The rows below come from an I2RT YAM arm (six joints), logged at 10 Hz.
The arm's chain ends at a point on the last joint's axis. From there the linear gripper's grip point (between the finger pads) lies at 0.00 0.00 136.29 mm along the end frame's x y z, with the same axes.
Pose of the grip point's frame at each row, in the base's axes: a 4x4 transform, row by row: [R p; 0 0 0 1], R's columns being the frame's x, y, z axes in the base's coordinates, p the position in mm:
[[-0.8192 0.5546 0.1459 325.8], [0.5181 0.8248 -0.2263 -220.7], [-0.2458 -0.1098 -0.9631 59.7], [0 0 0 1]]
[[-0.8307 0.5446 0.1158 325.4], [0.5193 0.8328 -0.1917 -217.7], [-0.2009 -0.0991 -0.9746 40.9], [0 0 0 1]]
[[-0.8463 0.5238 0.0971 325.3], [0.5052 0.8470 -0.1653 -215.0], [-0.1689 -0.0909 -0.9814 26.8], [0 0 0 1]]
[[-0.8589 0.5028 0.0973 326.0], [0.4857 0.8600 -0.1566 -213.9], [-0.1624 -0.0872 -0.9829 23.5], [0 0 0 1]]
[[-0.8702 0.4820 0.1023 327.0], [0.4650 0.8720 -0.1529 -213.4], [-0.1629 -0.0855 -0.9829 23.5], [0 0 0 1]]
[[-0.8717 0.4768 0.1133 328.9], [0.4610 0.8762 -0.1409 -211.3], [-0.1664 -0.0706 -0.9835 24.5], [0 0 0 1]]
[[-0.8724 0.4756 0.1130 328.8], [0.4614 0.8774 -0.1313 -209.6], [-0.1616 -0.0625 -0.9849 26.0], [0 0 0 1]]
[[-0.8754 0.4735 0.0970 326.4], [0.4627 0.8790 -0.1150 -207.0], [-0.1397 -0.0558 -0.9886 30.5], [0 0 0 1]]
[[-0.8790 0.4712 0.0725 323.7], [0.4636 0.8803 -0.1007 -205.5], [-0.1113 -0.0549 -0.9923 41.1], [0 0 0 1]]
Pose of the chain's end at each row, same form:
[[-0.8192 0.5546 0.1459 305.9], [0.5181 0.8248 -0.2263 -189.9], [-0.2458 -0.1098 -0.9631 191.0], [0 0 0 1]]
[[-0.8307 0.5446 0.1158 309.6], [0.5193 0.8328 -0.1917 -191.6], [-0.2009 -0.0991 -0.9746 173.7], [0 0 0 1]]
[[-0.8463 0.5238 0.0971 312.1], [0.5052 0.8470 -0.1653 -192.5], [-0.1689 -0.0909 -0.9814 160.6], [0 0 0 1]]
[[-0.8589 0.5028 0.0973 312.7], [0.4857 0.8600 -0.1566 -192.6], [-0.1624 -0.0872 -0.9829 157.5], [0 0 0 1]]
[[-0.8702 0.4820 0.1023 313.1], [0.4650 0.8720 -0.1529 -192.6], [-0.1629 -0.0855 -0.9829 157.5], [0 0 0 1]]
[[-0.8717 0.4768 0.1133 313.5], [0.4610 0.8762 -0.1409 -192.1], [-0.1664 -0.0706 -0.9835 158.5], [0 0 0 1]]
[[-0.8724 0.4756 0.1130 313.4], [0.4614 0.8774 -0.1313 -191.7], [-0.1616 -0.0625 -0.9849 160.2], [0 0 0 1]]
[[-0.8754 0.4735 0.0970 313.2], [0.4627 0.8790 -0.1150 -191.3], [-0.1397 -0.0558 -0.9886 165.2], [0 0 0 1]]
[[-0.8790 0.4712 0.0725 313.8], [0.4636 0.8803 -0.1007 -191.8], [-0.1113 -0.0549 -0.9923 176.3], [0 0 0 1]]

